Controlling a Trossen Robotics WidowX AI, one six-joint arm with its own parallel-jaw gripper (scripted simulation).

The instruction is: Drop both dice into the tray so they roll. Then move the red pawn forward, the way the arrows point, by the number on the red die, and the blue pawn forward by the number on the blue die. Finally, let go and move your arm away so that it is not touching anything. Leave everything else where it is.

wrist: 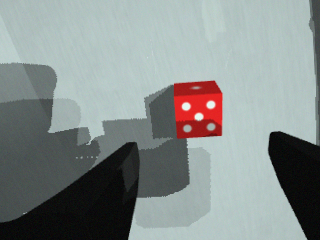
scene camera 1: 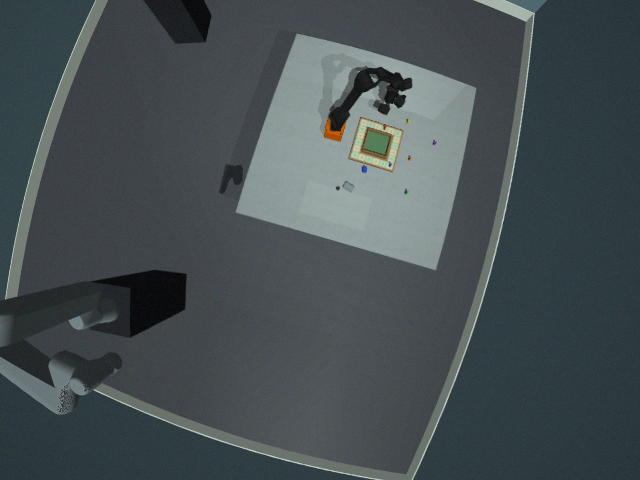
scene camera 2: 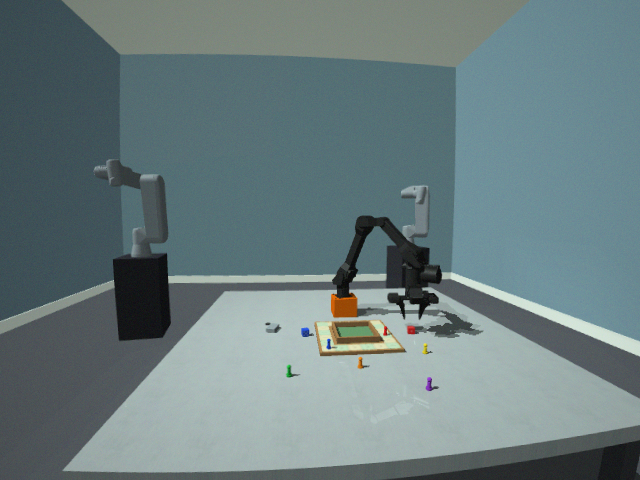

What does my gripper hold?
Nothing.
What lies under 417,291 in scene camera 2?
My gripper.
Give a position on a red die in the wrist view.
198,106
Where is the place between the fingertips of my gripper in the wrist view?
203,146
